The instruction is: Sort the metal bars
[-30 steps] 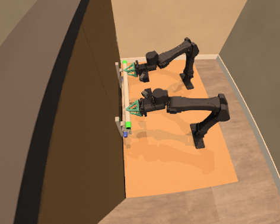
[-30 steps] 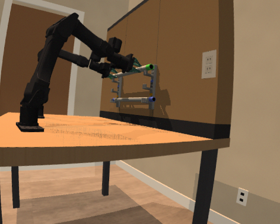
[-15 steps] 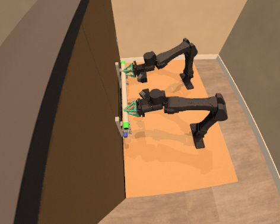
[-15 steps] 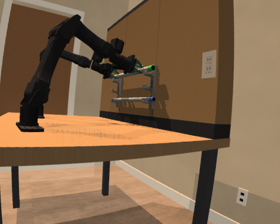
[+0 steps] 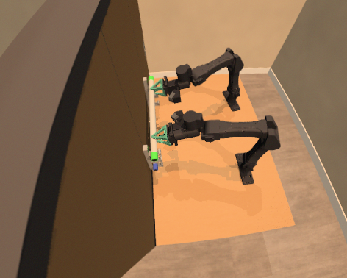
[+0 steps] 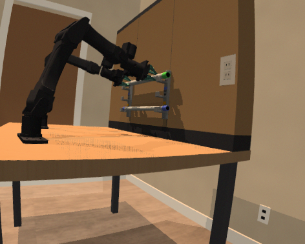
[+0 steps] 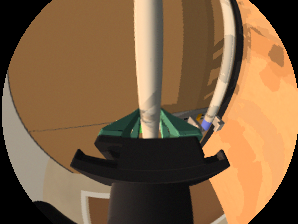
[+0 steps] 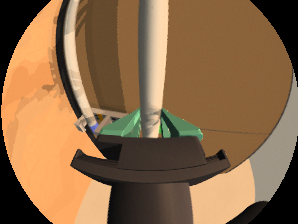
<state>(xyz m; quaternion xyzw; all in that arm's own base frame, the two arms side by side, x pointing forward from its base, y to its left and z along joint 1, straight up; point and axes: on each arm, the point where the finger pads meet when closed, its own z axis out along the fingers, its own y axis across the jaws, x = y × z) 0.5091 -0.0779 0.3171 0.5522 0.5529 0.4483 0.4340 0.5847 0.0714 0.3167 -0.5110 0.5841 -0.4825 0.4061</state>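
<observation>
Now: the green-ended bar 20 mm ahead of my left hand and 140 mm to the right of it. From my left hand the other things lie so: wall socket (120 mm ahead, 700 mm to the right, 20 mm below); brown wall panel (130 mm ahead, 140 mm to the right, 110 mm above); blue-ended bar (30 mm ahead, 150 mm to the right, 160 mm below).
Right now the green-ended bar is 10 mm behind my right hand and 150 mm to the left of it. The rest, counted from my right hand: wall socket 90 mm ahead, 410 mm to the right, 20 mm below; brown wall panel 90 mm ahead, 150 mm to the left, 110 mm above; blue-ended bar 140 mm to the left, 160 mm below.
</observation>
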